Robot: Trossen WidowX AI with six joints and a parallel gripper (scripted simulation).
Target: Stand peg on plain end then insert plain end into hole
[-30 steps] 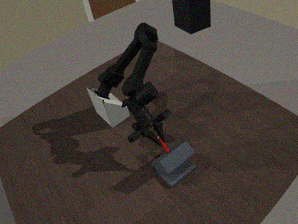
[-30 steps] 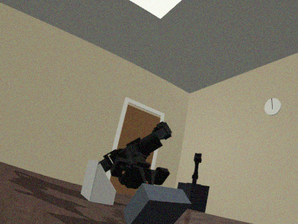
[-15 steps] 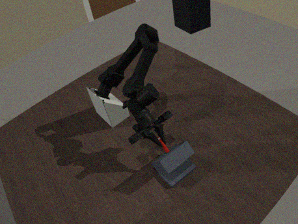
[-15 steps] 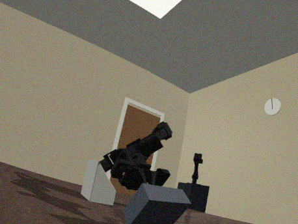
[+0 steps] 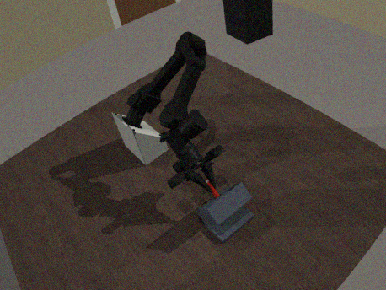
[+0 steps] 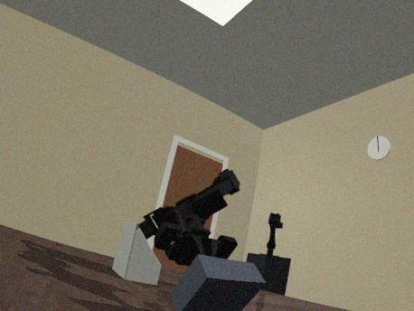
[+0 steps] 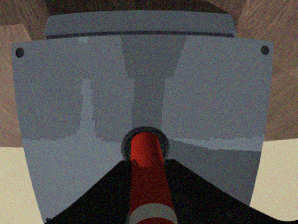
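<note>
Now: gripper tip 4 cm short of the sloped panel, 3 cm above it and 1 cm to the right of it. From my gripper tip the other things lie so: red peg 1 cm behind, 1 cm above.
</note>
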